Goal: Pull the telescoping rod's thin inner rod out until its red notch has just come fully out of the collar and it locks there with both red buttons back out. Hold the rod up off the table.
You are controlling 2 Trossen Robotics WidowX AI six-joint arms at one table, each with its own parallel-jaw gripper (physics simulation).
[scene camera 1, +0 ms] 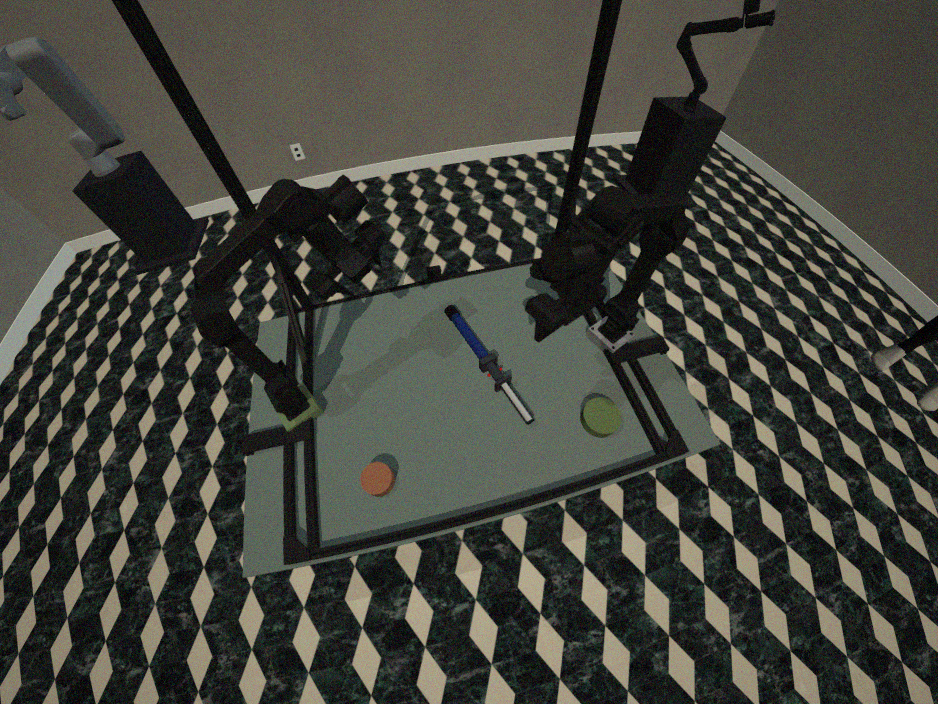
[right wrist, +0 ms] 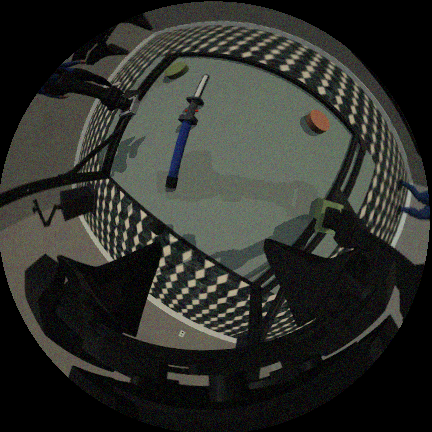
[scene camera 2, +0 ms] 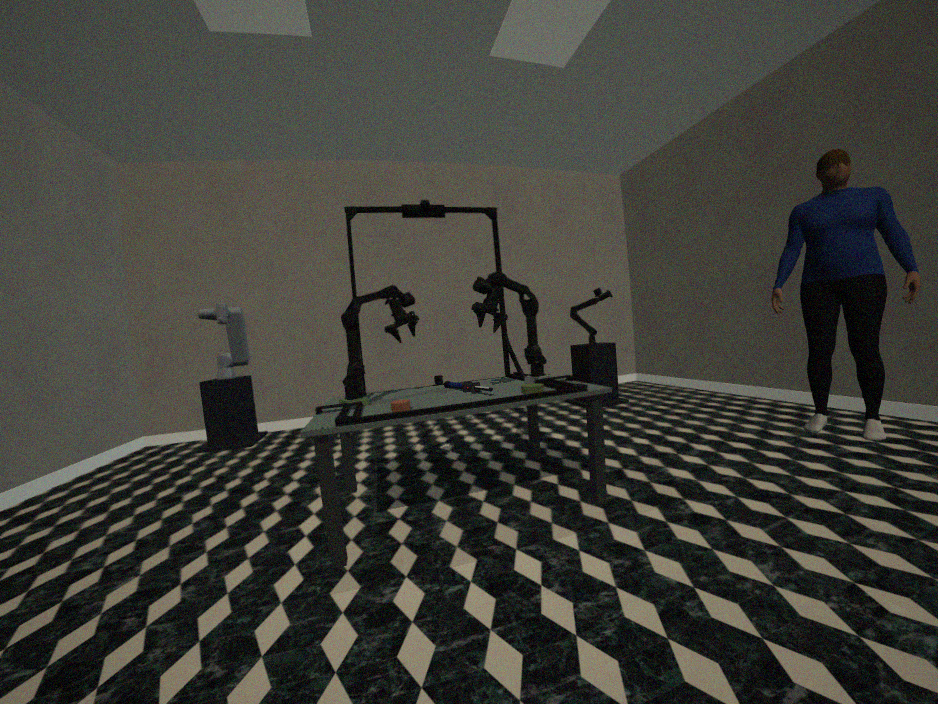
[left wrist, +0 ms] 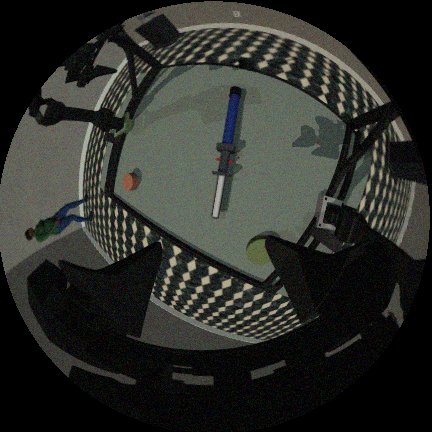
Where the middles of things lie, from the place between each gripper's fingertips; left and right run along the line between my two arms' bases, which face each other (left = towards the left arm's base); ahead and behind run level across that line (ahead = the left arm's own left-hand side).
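My right gripper: 13 cm short of the telescoping rod (scene camera 1: 487,362), 25 cm to the right of it, 25 cm above it. Orange disc (scene camera 1: 377,479): well ahead of my right hand, slightly to the right of it, well below it.
Telescoping rod: 120 mm behind my left hand, 90 mm to the right of it, 260 mm below it. Orange disc: far to the right of my left hand, a good way ahead of it, far below it.
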